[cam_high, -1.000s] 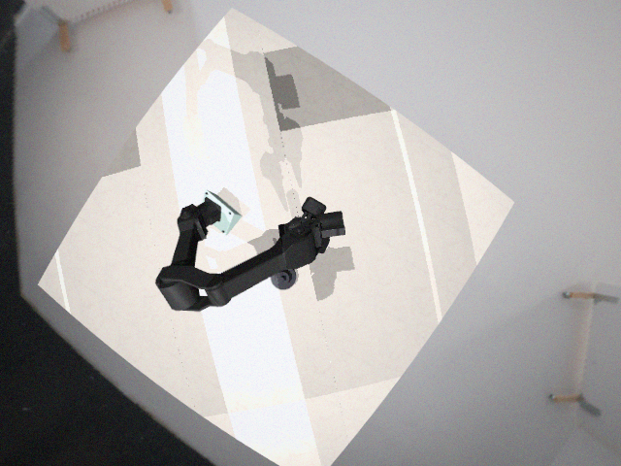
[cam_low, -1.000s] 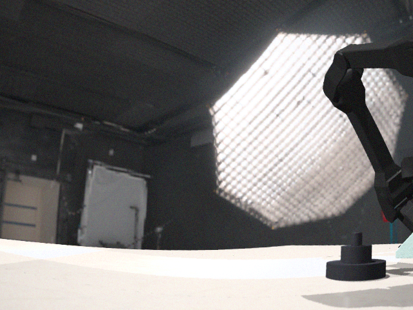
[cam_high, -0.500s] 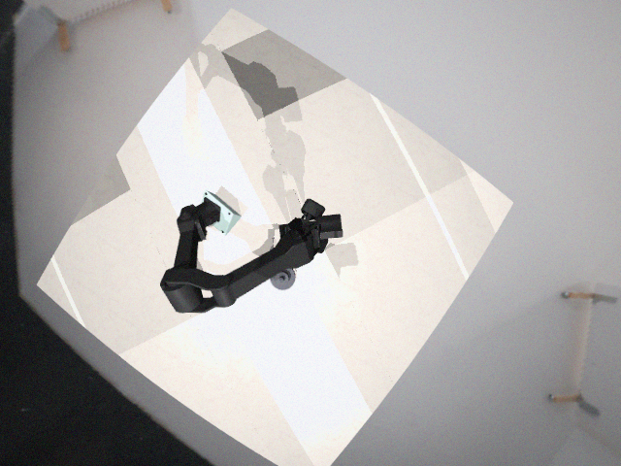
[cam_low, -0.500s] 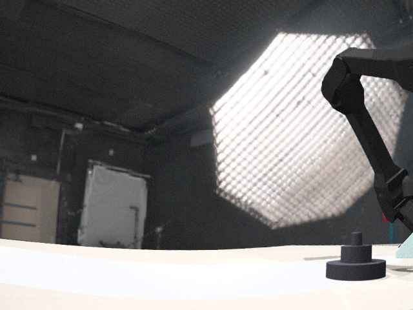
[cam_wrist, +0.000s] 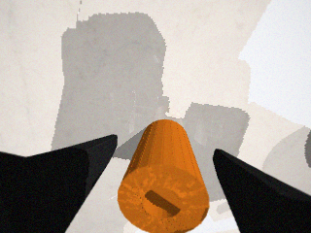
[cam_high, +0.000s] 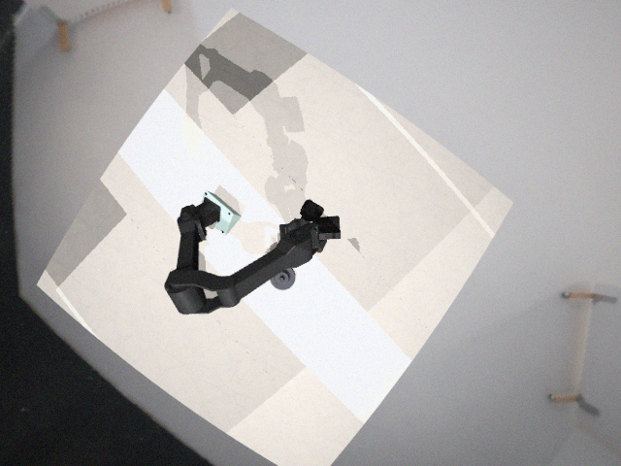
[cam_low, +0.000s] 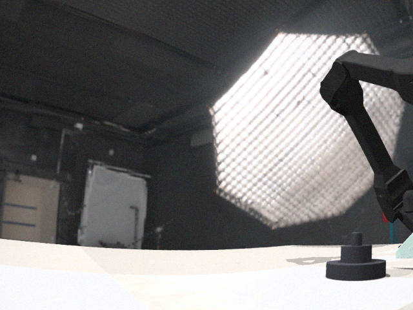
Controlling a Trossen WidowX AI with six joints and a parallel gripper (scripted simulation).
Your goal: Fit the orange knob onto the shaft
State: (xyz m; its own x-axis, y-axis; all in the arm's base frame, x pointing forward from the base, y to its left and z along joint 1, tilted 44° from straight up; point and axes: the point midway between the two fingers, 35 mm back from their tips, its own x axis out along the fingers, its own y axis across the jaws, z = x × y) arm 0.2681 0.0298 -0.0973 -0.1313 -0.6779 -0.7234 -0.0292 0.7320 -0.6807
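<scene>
The round pedestal is 160 mm to the right of my gripper tip, 30 mm ahead of it and 20 mm above it. From my gripper tip the other things lie so: orange knob: 20 mm above.
</scene>
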